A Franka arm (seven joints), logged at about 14 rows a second.
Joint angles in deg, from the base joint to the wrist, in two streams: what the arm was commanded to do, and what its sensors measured. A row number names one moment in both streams.
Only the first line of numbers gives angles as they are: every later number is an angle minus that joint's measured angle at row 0.
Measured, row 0:
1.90 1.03 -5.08 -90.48 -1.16 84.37 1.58
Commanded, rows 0 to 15:
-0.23 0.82 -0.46 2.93 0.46 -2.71 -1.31
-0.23 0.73 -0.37 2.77 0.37 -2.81 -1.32
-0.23 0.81 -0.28 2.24 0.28 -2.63 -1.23
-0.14 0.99 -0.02 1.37 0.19 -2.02 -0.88
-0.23 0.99 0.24 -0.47 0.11 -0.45 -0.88
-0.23 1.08 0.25 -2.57 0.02 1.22 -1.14
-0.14 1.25 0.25 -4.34 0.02 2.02 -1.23
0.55 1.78 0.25 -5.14 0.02 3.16 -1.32
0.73 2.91 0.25 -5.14 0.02 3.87 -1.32
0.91 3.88 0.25 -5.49 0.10 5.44 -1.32
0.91 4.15 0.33 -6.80 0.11 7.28 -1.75
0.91 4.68 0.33 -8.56 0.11 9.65 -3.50
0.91 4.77 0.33 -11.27 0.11 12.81 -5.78
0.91 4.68 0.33 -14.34 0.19 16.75 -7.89
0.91 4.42 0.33 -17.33 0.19 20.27 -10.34
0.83 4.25 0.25 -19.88 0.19 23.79 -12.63
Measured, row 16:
0.57 5.89 0.69 -14.30 -0.01 18.25 -8.25
